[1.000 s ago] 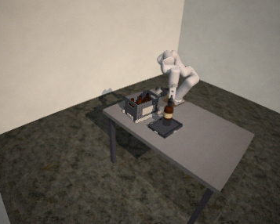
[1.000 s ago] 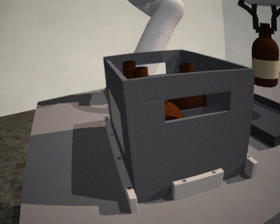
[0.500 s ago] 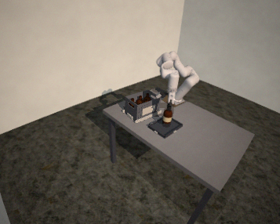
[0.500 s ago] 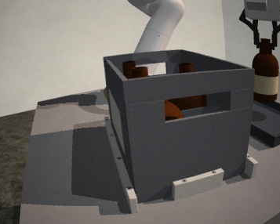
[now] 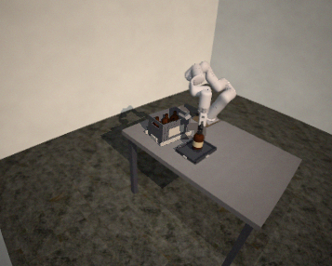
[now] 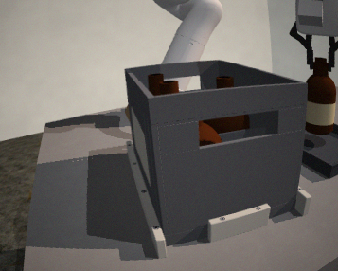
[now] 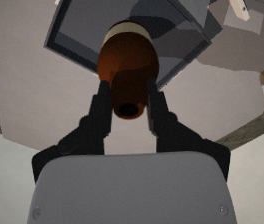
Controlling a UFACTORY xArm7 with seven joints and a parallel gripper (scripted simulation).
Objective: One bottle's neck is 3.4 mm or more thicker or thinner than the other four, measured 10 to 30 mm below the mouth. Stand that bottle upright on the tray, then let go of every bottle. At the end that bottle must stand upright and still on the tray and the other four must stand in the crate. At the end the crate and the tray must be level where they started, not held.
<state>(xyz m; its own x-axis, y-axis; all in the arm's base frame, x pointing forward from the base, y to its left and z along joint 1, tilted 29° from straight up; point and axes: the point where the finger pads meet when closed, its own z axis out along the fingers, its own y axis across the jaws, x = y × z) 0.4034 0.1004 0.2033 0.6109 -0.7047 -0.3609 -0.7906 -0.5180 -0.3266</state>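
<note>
My hand is 170 mm above the dark flat tray. From my hand the other things lie so: glass bottle (320 mm to the right, 100 mm below, 90 mm behind); dark grey crate (290 mm to the right, 100 mm below).
</note>
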